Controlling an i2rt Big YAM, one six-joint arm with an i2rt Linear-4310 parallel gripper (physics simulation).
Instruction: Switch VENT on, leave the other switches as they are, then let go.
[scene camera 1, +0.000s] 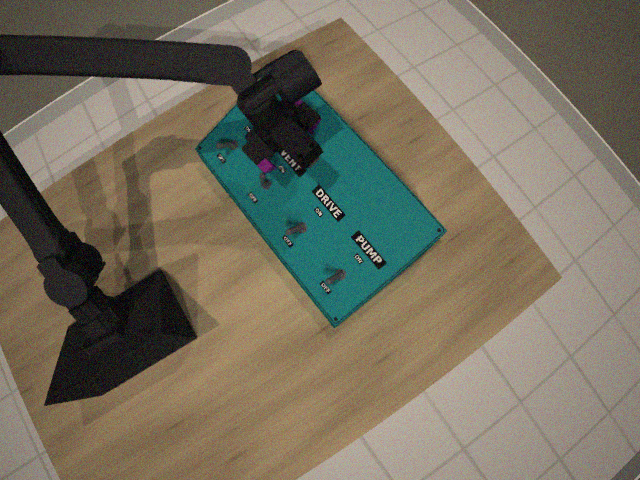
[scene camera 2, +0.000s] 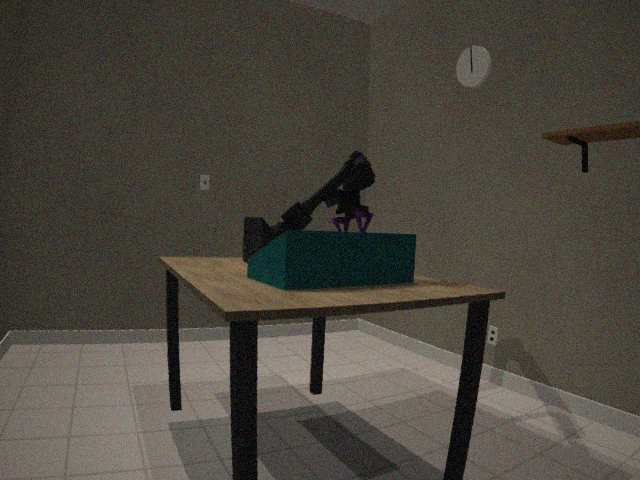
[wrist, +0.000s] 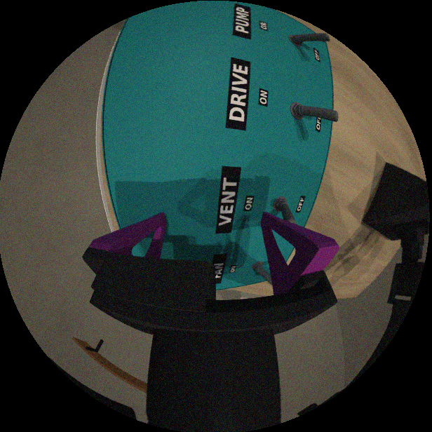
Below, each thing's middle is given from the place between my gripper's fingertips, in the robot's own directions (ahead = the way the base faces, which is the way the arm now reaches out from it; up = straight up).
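Scene:
The teal switch panel (scene camera 1: 359, 218) is visible to me, 70 mm below my hand and 60 mm to the right of my hand.

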